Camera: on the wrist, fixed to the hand. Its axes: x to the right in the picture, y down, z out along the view.
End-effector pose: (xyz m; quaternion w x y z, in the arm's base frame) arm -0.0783 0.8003 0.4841 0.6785 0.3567 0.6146 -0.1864
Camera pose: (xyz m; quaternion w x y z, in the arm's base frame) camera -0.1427 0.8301 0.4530 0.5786 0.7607 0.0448 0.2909
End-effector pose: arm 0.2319 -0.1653 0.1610 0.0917 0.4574 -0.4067 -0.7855
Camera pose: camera 0.2780 -0.1935 0.1054 0.5644 -0.0676 -0.7089 -0.4177
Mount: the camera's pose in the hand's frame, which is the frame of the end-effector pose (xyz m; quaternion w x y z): 0.0243 -0.0323 -0.0661 0.6372 0.1226 -0.0796 0.7567
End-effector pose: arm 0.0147 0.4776 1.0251 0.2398 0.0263 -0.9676 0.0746
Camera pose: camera 0.0264 0.4557 1.0985 0.0161 -0.6801 -0.6464 0.3455
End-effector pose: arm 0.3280 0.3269 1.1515 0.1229 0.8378 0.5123 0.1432
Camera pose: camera 0.2878 0.3669 1.2043 0.0920 -0.9480 0.2998 -0.0547
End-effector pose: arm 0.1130 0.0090 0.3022 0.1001 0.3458 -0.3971 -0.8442
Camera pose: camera 0.1423 -0.0201 0.2366 0.6286 -0.1351 -0.6262 -0.4410
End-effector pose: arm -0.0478 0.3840 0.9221 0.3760 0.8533 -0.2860 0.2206
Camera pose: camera -0.0194 0.4448 0.9608 0.0547 -0.3910 0.8308 -0.3922
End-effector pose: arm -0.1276 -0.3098 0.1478 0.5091 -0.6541 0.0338 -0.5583
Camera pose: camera -0.1860 -0.3507 0.1781 0.8298 -0.3733 0.4076 0.0774
